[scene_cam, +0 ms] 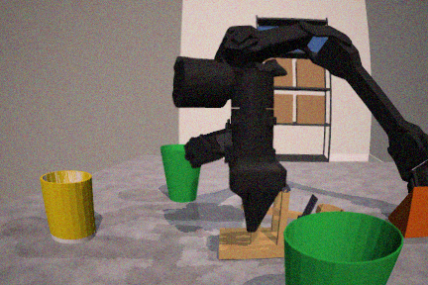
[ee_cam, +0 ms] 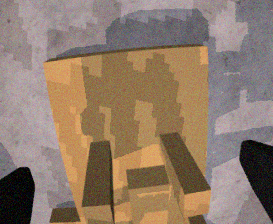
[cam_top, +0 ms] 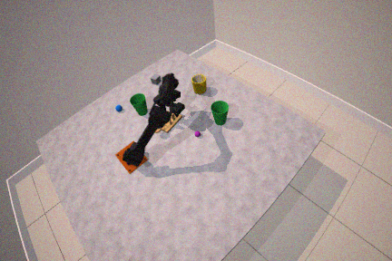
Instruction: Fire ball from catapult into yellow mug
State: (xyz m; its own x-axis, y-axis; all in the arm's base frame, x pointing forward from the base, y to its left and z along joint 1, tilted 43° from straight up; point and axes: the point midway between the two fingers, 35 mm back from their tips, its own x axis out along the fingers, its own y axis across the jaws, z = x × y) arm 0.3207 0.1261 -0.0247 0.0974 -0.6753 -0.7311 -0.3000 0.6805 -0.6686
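Right now my gripper tip is 4 cm past the catapult upright frame, 3 cm below it and 1 cm to the left of it. Also, from my gripper tip: wooden catapult 7 cm behind, 1 cm to the right; purple ball 19 cm to the right, 4 cm ahead, 3 cm below; yellow mug 27 cm ahead, 9 cm to the left, 2 cm below.
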